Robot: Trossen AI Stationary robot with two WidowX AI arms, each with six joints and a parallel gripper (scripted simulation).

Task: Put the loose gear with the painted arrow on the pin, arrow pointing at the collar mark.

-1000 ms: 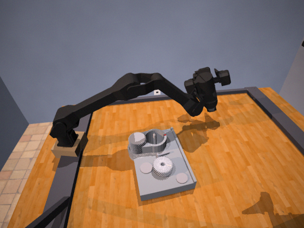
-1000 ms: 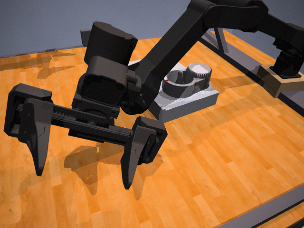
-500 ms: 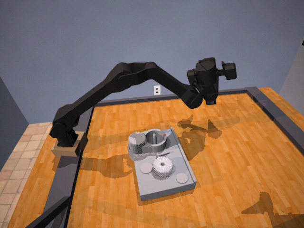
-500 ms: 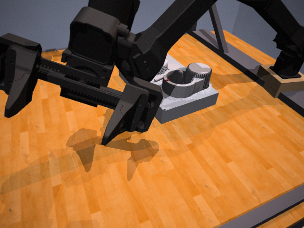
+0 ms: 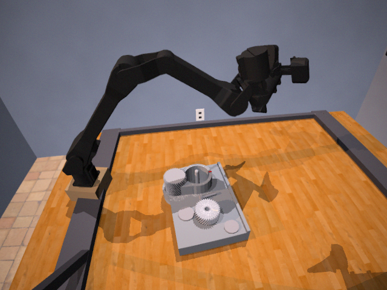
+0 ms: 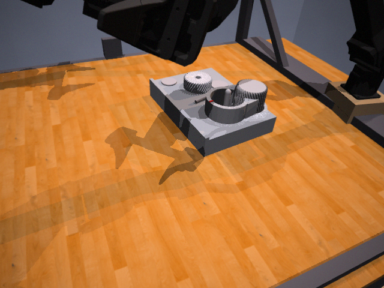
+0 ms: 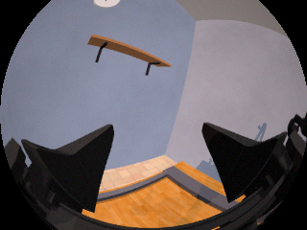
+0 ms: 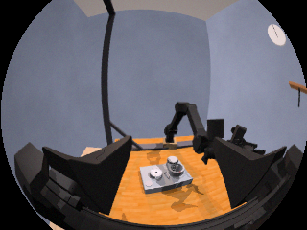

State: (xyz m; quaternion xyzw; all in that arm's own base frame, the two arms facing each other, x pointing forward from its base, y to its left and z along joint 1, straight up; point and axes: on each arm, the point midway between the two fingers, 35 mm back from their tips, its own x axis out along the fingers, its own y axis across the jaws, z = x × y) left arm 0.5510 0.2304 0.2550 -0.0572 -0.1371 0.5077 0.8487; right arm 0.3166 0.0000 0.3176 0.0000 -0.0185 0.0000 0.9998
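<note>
Now: the loose gear 330 mm behind my left hand, 170 mm to the left of it and 250 mm below it.
</note>
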